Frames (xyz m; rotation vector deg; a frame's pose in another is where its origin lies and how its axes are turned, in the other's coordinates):
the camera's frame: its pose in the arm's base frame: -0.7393 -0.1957 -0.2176 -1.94 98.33 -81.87
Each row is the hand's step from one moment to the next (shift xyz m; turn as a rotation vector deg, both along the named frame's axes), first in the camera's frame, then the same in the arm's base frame.
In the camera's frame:
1: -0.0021 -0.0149 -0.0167 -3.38 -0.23 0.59
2: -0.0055 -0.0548 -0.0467 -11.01 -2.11 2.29
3: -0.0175 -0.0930 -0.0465 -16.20 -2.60 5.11
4: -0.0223 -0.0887 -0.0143 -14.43 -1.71 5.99
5: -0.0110 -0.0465 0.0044 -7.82 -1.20 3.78
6: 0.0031 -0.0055 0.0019 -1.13 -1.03 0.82
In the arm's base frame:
1: -0.0163 0.0091 0.0125 2.33 1.23 2.21
2: -0.0523 0.0209 0.0453 7.17 3.26 8.30
3: -0.0633 0.0140 0.0831 11.87 3.60 11.89
4: -0.0382 -0.0072 0.0840 11.76 2.29 10.17
5: -0.0131 -0.0134 0.0442 6.57 0.73 5.76
6: -0.0034 -0.0050 0.0027 0.70 -0.40 1.53

